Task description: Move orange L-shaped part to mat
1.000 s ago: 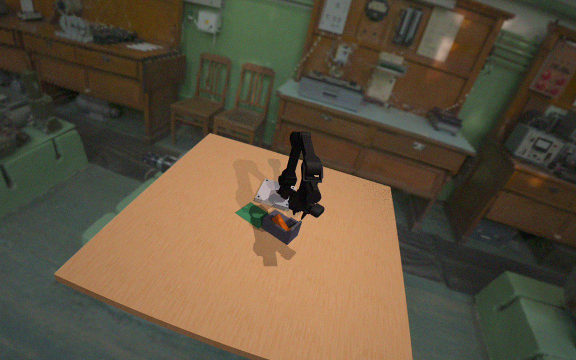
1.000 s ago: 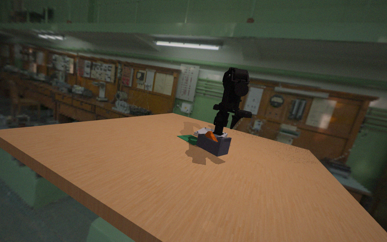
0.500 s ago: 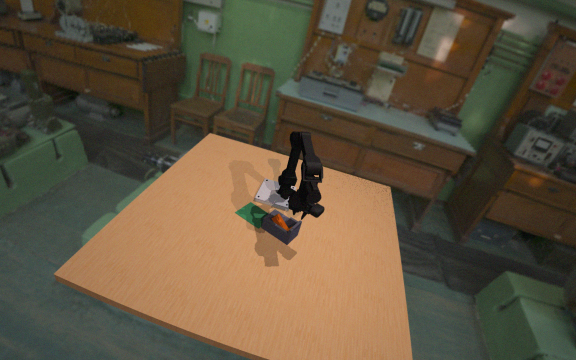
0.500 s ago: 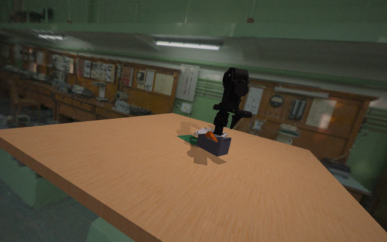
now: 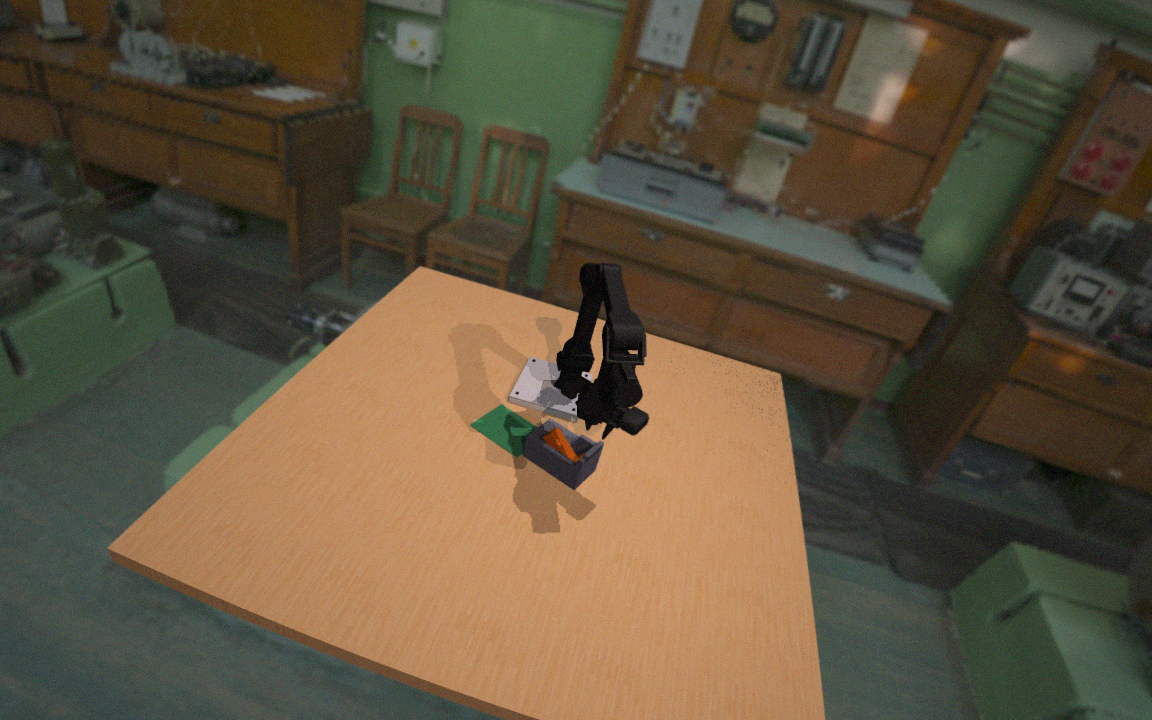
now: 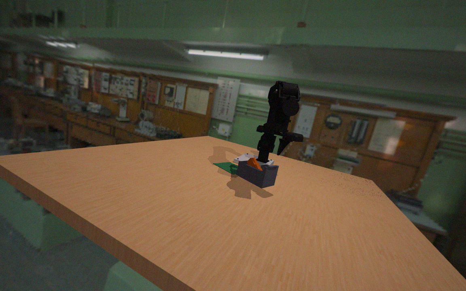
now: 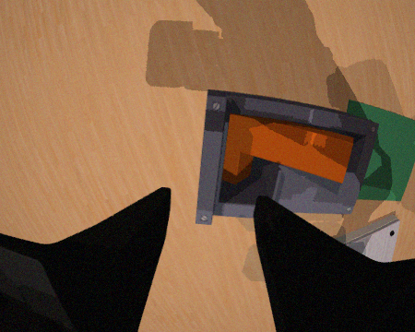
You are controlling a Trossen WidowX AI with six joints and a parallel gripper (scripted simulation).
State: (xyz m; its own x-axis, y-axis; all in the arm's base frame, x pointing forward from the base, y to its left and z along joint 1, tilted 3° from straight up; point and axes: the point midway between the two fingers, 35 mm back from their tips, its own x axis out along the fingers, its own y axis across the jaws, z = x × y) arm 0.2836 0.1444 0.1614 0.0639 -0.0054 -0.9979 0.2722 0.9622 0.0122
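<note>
Now: gripper tip 20 mm past the orange L-shaped part, 40 mm to the left of it and 100 mm above it. Also, from my gripper tip: green mat 70 mm behind, 210 mm to the right, 160 mm below.
</note>
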